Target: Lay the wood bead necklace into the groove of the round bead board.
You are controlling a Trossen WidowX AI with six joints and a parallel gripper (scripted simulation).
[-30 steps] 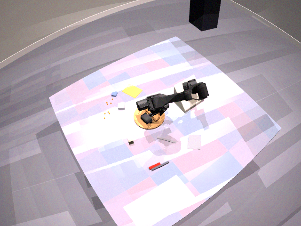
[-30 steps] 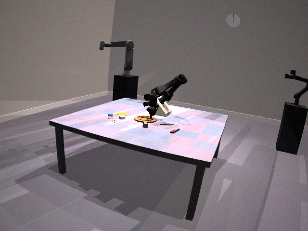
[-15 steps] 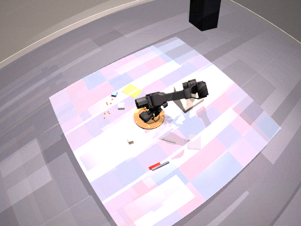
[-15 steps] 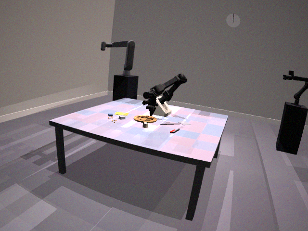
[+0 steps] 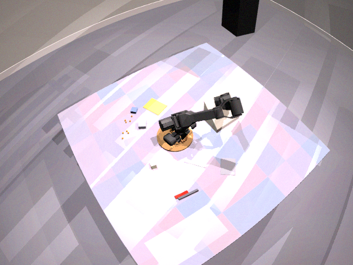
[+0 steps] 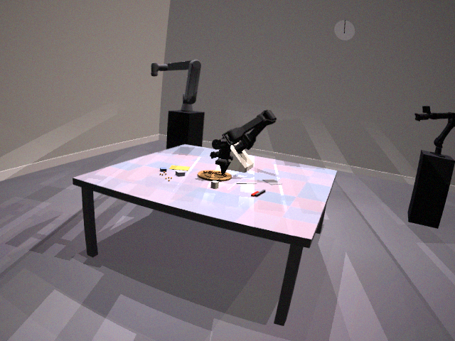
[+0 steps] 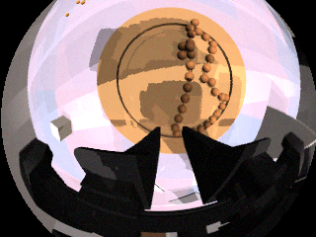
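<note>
Now: the round bead board 5 cm to the right of my gripper tip and 2 cm below it. The rest, counted from my gripper tip: cream cube (19 cm ahead, 6 cm to the left, 1 cm below); then white block (13 cm ahead, 21 cm to the right, 1 cm below); then thin rod (1 cm behind, 15 cm to the left, 2 cm below).
</note>
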